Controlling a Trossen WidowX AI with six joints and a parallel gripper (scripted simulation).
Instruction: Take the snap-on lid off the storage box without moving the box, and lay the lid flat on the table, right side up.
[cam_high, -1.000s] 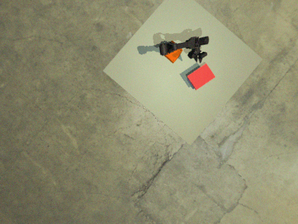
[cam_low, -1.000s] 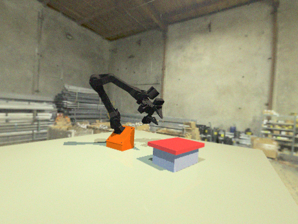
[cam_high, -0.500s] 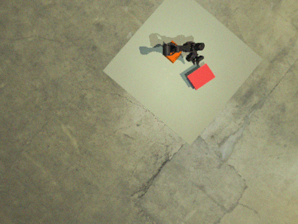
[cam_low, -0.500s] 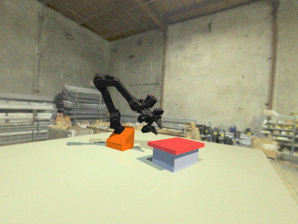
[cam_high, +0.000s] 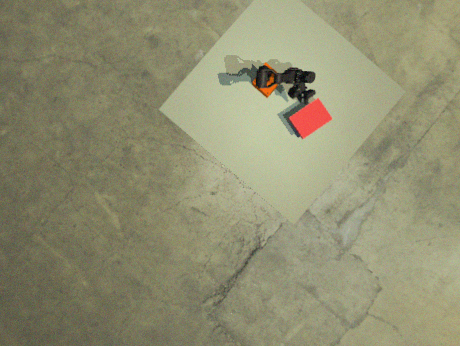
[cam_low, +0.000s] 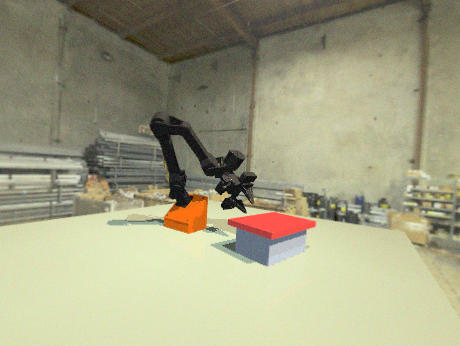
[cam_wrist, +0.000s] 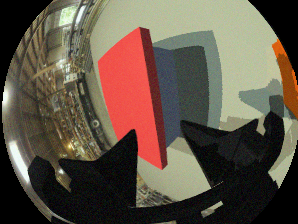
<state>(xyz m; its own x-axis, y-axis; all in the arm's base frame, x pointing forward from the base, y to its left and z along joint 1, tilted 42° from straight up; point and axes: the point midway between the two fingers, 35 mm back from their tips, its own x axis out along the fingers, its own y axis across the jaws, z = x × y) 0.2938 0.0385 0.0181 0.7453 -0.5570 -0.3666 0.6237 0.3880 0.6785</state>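
Right now my gripper tip is 10 cm short of the red lid, 3 cm to the left of it and 2 cm above it. Round my gripper tip: storage box (10 cm ahead, 7 cm below, 3 cm to the right).
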